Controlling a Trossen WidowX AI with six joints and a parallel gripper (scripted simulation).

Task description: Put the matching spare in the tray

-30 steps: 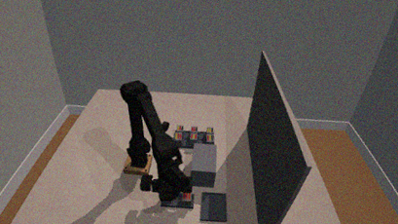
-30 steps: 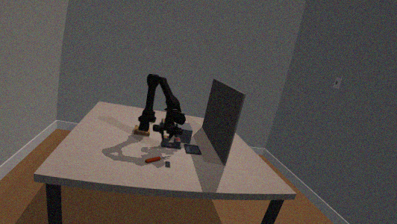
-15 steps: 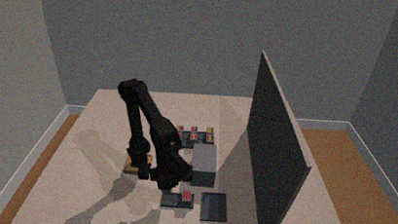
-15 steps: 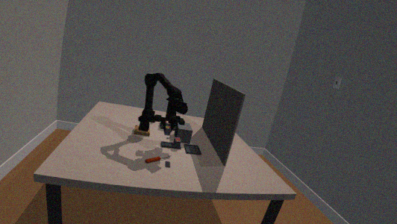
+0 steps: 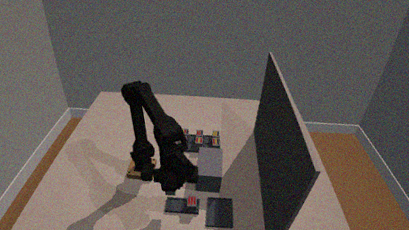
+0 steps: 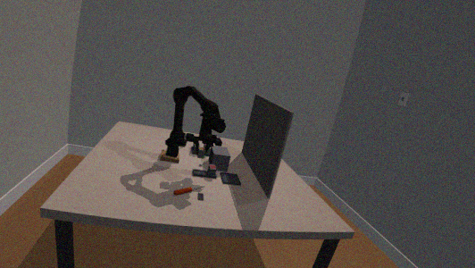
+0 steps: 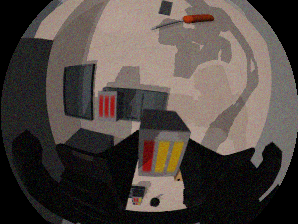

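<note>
My gripper tip is 18 cm short of the dark grey tray, 11 cm above it and 2 cm to the left of it. From my gripper tip the other things lie so: light grey mounted unit 17 cm to the left, 14 cm ahead, 6 cm below; dark panel 37 cm ahead, 15 cm to the left, 11 cm above.
</note>
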